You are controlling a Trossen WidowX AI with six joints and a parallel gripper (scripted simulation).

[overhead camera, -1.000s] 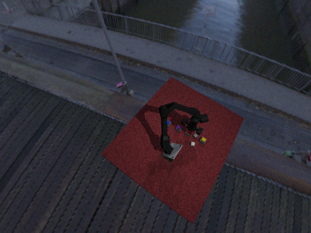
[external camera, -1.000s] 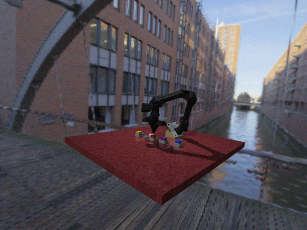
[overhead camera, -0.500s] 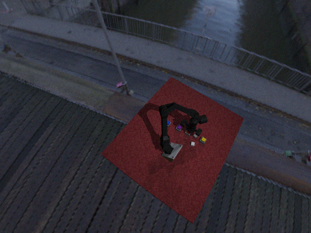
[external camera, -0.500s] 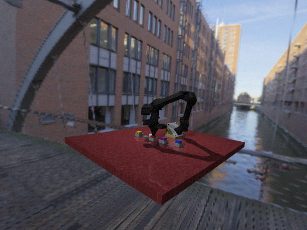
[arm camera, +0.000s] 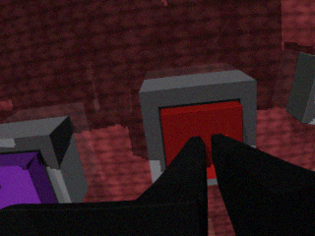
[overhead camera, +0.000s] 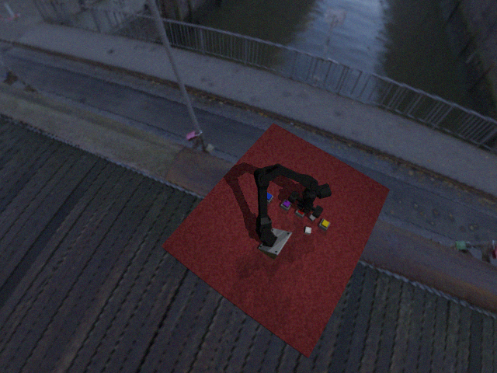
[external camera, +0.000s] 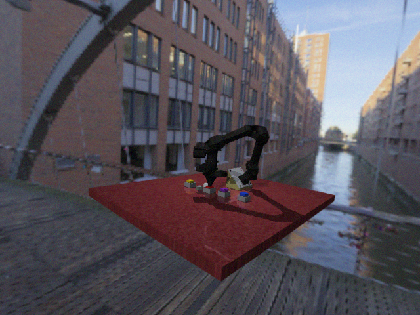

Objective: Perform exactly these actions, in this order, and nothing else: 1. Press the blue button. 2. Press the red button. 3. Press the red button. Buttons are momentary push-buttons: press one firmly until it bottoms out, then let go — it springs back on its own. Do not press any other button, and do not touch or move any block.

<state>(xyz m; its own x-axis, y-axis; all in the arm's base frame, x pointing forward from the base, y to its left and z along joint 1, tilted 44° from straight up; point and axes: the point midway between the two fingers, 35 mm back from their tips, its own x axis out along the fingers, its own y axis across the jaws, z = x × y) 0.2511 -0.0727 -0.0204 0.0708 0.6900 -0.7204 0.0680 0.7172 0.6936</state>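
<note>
Now: the red button 10 mm below my gripper tip. Also, from my gripper tip: small grey block (70 mm to the right, 20 mm below, 10 mm ahead); then small white block (80 mm to the right, 80 mm behind, 20 mm below); then purple button (90 mm to the left, 10 mm behind).
</note>
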